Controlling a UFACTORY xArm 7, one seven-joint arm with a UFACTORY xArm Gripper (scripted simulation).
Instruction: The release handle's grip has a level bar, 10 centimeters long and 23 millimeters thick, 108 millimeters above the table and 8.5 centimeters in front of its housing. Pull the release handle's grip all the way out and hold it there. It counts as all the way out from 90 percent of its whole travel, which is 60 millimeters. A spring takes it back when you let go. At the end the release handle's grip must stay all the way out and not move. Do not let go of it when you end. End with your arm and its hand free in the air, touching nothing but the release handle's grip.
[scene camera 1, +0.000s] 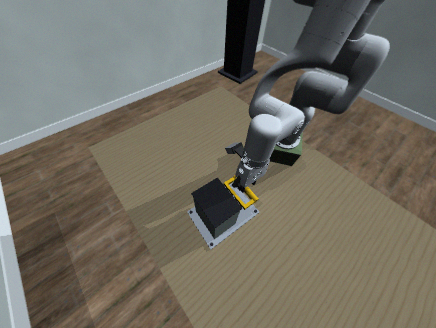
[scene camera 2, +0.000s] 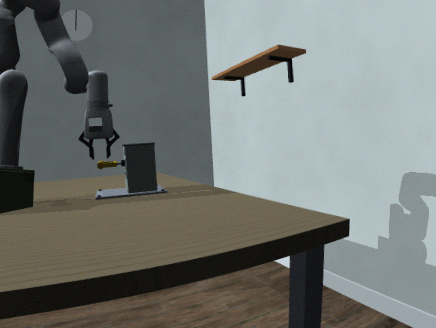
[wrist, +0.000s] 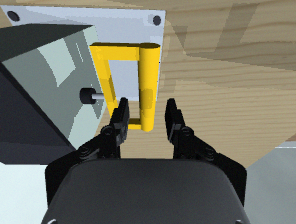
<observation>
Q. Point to the gripper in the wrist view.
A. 147, 107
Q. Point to the gripper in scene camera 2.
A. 100, 158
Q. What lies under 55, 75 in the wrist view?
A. A dark housing.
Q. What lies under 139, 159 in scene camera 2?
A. A dark housing.
</observation>
